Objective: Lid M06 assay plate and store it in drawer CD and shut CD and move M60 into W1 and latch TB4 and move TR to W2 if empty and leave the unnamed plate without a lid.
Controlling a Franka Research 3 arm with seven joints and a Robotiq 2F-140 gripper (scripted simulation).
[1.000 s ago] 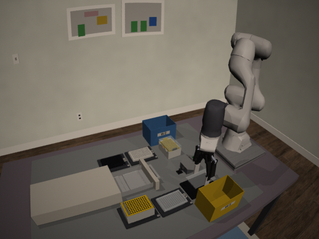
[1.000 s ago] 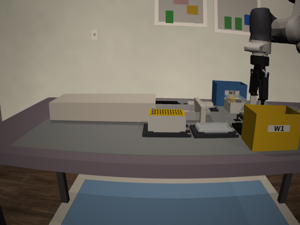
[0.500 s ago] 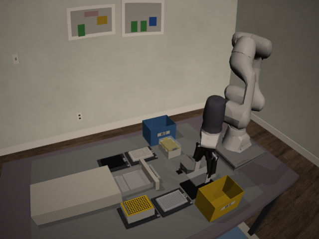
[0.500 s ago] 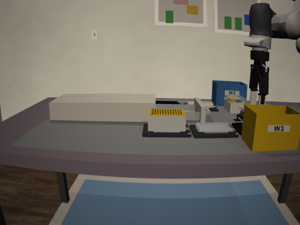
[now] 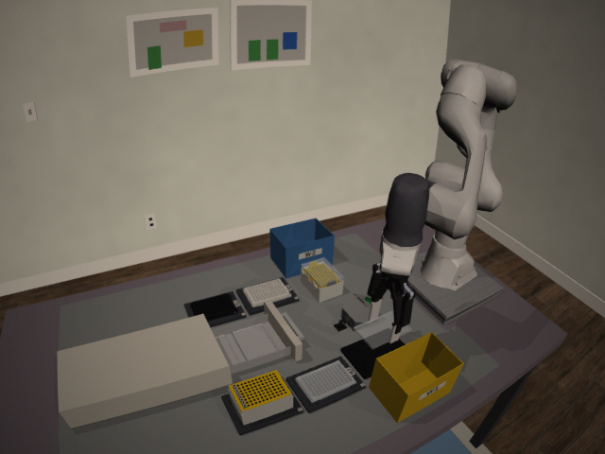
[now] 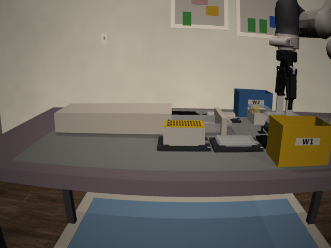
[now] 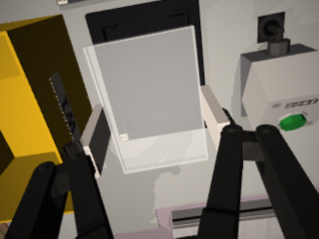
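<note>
Now: hand 18 cm short of the white plate, 36 cm to the left of it and 10 cm above it. Round my hand: green key DONE: 6 cm behind, 15 cm to the right, 6 cm below; black nest: 12 cm below; yellow bin W1: 1 cm behind, 15 cm to the left, 9 cm below.
</note>
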